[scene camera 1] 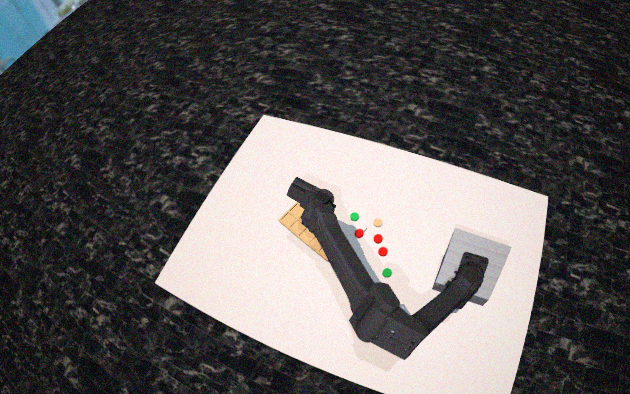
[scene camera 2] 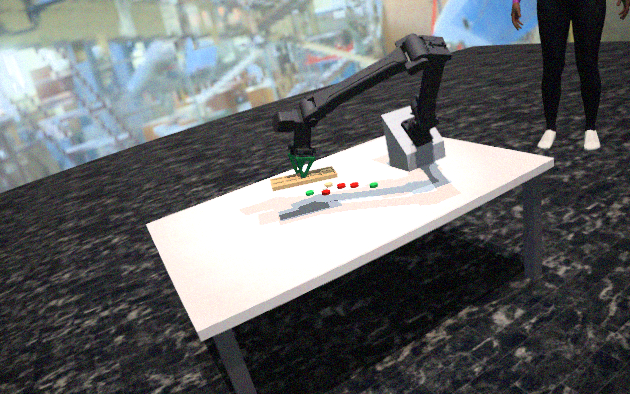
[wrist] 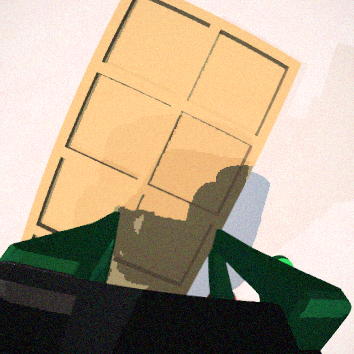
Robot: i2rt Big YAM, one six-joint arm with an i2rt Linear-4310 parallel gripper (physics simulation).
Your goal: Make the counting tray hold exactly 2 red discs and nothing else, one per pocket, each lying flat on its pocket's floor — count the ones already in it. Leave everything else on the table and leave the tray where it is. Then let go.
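The tan counting tray (scene camera 1: 293, 220) (scene camera 2: 286, 182) (wrist: 151, 46) lies flat on the white table (scene camera 1: 247, 250) (scene camera 2: 274, 250). The pockets that show in the wrist view are empty, and the nearest ones are hidden behind my fingers. My green-fingered gripper (scene camera 2: 302, 171) (wrist: 165, 230) is over the tray's near end and shut on it. Three red discs (scene camera 1: 359, 233) (scene camera 1: 377, 238) (scene camera 1: 383, 252) (scene camera 2: 326, 191) (scene camera 2: 341, 185) (scene camera 2: 354, 184) lie on the table to the right of the tray, outside it.
Two green discs (scene camera 1: 354, 216) (scene camera 1: 387, 273) (scene camera 2: 309, 192) (scene camera 2: 374, 184) and a tan disc (scene camera 1: 377, 222) (scene camera 2: 328, 184) lie among the red ones. One green disc (wrist: 284, 260) peeks past my right finger. The arm's grey base (scene camera 1: 471, 258) (scene camera 2: 399, 148) stands at the table's right end.
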